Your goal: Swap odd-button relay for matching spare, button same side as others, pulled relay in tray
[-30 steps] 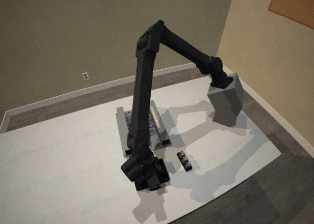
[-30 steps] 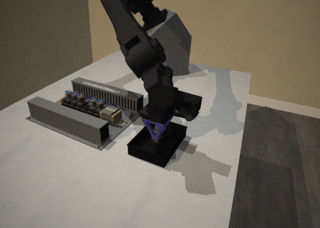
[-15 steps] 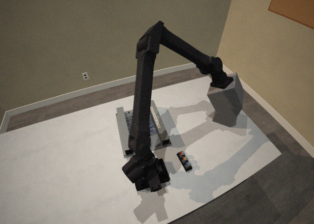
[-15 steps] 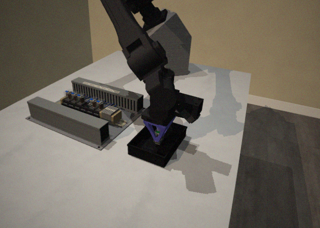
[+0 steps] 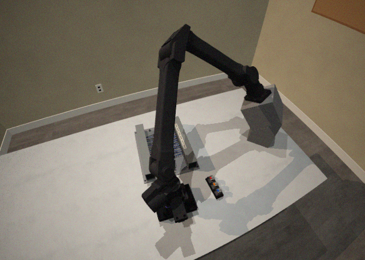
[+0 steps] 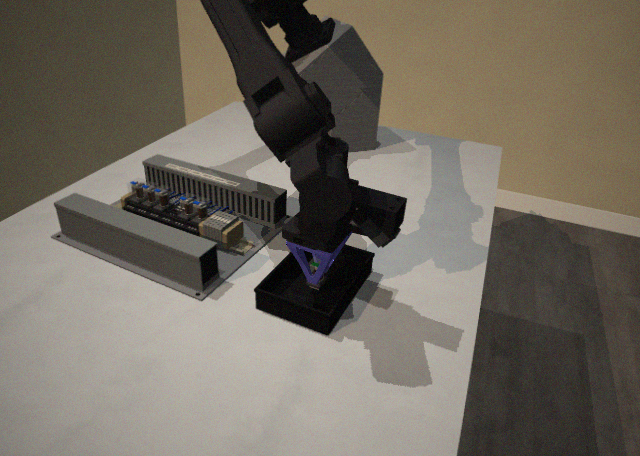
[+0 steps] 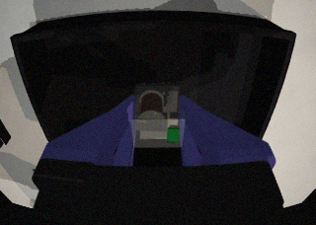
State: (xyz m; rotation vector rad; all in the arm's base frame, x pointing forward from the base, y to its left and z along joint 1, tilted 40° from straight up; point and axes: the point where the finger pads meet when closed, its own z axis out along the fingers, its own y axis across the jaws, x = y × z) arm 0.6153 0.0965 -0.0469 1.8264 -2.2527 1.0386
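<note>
The black tray is 2 cm below my hand.
</note>
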